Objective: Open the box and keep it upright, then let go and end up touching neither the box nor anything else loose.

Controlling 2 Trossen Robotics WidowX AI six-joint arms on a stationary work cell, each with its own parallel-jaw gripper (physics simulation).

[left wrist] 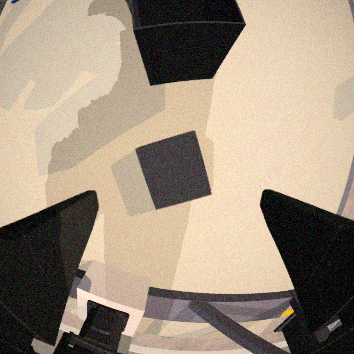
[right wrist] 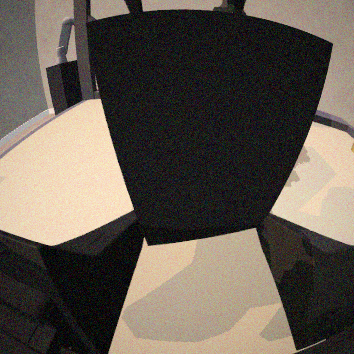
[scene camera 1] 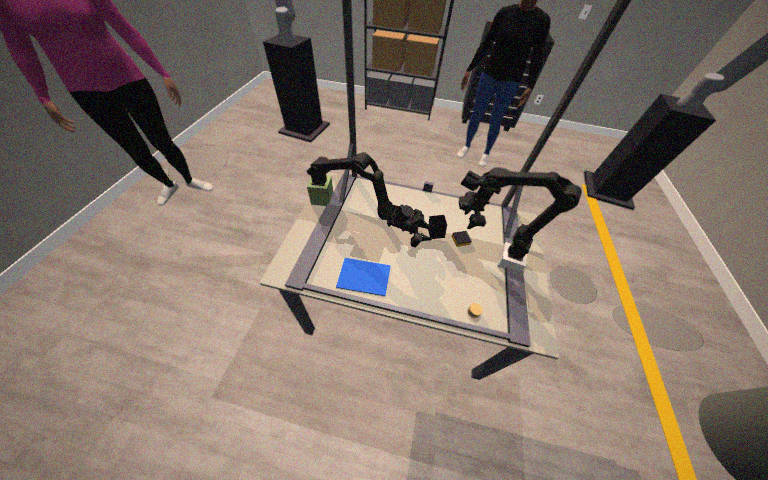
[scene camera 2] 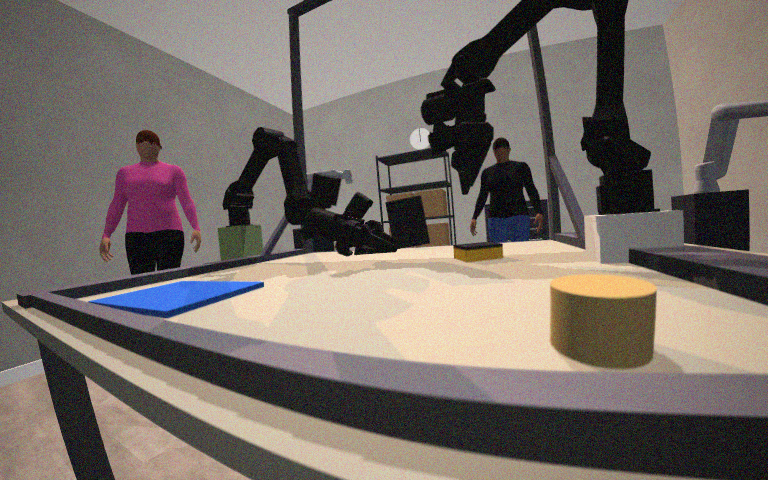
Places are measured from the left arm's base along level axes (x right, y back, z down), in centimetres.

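Pixels of known places: left gripper, between the fingertips: [left wrist: 181,198] [scene camera 1: 466,221] [scene camera 2: 467,191]; right gripper, between the fingertips: [right wrist: 203,217] [scene camera 1: 431,233] [scene camera 2: 400,247]; left arm's base, origin of its link: [left wrist: 106,316] [scene camera 1: 515,253] [scene camera 2: 626,213]; right arm's base, origin of its link: [scene camera 1: 319,181].
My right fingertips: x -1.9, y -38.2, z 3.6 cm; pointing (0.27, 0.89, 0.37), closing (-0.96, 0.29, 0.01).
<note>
For each thing: its top centre in the pictures, then the offset to it from my right fingertips.
- black box, centre of its top: [right wrist: 203,9] [scene camera 2: 405,198] [scene camera 1: 439,219] dx +1.1, dy +1.5, dz -9.9 cm
- dark square lid with yellow sides, centre of its top: [left wrist: 173,171] [scene camera 2: 476,244] [scene camera 1: 462,236] dx +4.9, dy +14.3, dz +0.4 cm
- flat blue mat, centre of its top: [scene camera 2: 176,291] [scene camera 1: 364,275] dx -32.7, dy -20.6, dz +2.3 cm
- yellow-orange cylinder, centre of its top: [scene camera 2: 599,284] [scene camera 1: 476,308] dx -29.6, dy +27.0, dz -0.4 cm
- small dark block, centre of its top: [scene camera 1: 429,183] dx +32.0, dy -11.1, dz -2.6 cm
A black box [scene camera 1: 437,226] [scene camera 2: 407,220] [left wrist: 185,52] [right wrist: 210,115] is held above the table, slightly tilted in scene camera 2. My right gripper [scene camera 1: 427,230] [scene camera 2: 390,240] [right wrist: 203,217] is shut on it; its fingers are at the box's lower part in the right wrist view. Its opening cannot be made out. The dark square lid with yellow sides [scene camera 1: 461,238] [scene camera 2: 478,252] [left wrist: 173,170] lies flat on the table, apart from the box. My left gripper [scene camera 1: 471,212] [scene camera 2: 466,189] [left wrist: 181,198] is open and empty, above the lid and touching neither it nor the box.
A flat blue mat [scene camera 1: 363,277] [scene camera 2: 178,297] lies at the table's front left. A yellow-orange cylinder [scene camera 1: 475,310] [scene camera 2: 603,322] stands at the front right. Dark rails [scene camera 1: 323,240] border the table. A small dark block [scene camera 1: 428,186] sits at the rear edge.
</note>
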